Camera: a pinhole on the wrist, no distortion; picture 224 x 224 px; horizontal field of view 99.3 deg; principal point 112.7 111.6 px. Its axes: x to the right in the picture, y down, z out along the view. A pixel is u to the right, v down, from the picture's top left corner.
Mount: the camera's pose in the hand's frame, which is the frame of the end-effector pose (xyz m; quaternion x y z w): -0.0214 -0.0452 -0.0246 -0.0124 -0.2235 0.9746 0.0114
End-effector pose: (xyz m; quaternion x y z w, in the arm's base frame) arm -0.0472 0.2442 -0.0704 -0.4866 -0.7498 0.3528 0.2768
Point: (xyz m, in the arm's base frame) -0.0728 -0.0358 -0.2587
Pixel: outside the picture
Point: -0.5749 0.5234 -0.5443
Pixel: 20.7 12.8
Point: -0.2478 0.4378 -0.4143
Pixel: outside the picture
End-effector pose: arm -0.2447 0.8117 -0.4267 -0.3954 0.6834 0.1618 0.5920
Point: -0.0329 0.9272 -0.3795
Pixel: 134.6 87.8
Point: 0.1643 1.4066 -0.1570
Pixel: 183.2 57.2
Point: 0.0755 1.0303 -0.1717
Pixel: 187.7 101.6
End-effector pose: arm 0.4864 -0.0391 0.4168 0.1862 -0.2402 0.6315 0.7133
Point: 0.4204 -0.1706 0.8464
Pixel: 70.9 42.5
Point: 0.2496 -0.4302 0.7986
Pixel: 132.5 14.4
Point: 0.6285 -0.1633 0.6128
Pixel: 93.4 112.4
